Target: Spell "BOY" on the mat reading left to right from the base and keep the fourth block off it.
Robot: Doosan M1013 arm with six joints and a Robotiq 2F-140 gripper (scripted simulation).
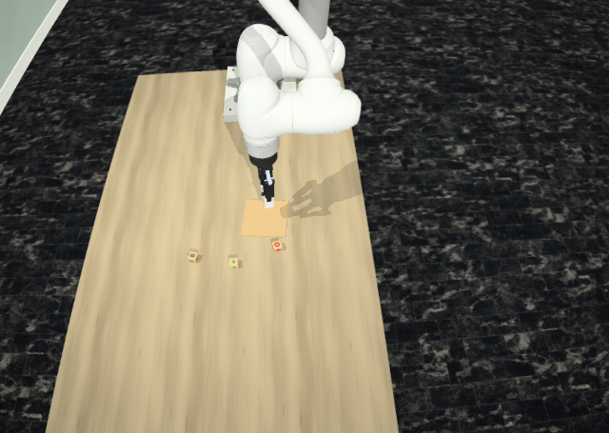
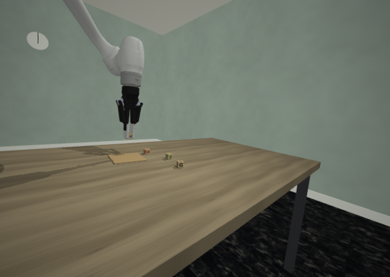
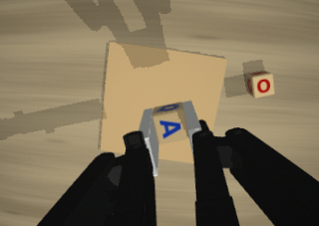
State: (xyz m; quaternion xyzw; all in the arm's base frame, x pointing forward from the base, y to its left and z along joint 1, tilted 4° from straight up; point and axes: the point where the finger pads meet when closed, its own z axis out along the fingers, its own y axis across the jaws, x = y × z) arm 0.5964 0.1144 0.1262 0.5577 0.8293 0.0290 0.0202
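My hand is 13 cm above the tan square mat, 2 cm to the left of it and 1 cm past it.
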